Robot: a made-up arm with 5 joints.
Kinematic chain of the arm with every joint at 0, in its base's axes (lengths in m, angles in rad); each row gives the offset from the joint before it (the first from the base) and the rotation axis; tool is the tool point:
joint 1: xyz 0 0 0.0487 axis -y
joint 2: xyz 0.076 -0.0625 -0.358 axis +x
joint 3: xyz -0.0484 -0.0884 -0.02 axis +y
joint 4: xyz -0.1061 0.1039 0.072 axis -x
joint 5: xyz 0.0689 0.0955 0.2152 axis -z
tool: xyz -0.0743 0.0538 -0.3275
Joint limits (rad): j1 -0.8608..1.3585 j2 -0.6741..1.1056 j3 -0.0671..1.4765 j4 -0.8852..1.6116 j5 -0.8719..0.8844
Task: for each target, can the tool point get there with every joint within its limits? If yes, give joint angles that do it. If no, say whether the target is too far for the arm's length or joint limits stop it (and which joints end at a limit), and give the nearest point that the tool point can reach.
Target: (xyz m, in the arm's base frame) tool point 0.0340 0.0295 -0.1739
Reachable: yes | joints 0.4171 0.5631 1.1948 0.0519 -0.0767
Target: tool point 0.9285 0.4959 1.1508
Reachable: no: too far | nearest point 0.4926 0.1327 0.1150 | short by 1.181 m
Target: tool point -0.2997 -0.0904 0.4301
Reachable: no: joint limits stop it (at a limit: joint 1, joint 2, joint 3, joint 4) | nearest point -0.1798 -0.0483 0.0233 | short by 0.426 m
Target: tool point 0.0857 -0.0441 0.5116
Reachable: no: joint limits stop it (at a limit: joint 1, joint 2, joint 3, joint 4) | nearest point 0.1709 -0.0090 0.1814 | short by 0.343 m
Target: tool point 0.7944 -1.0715 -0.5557
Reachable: no: too far | nearest point 0.3570 -0.2052 -0.2229 | short by 1.026 m
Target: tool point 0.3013 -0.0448 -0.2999
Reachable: yes | joints 0.9554 0.7043 0.6527 1.2983 0.5341
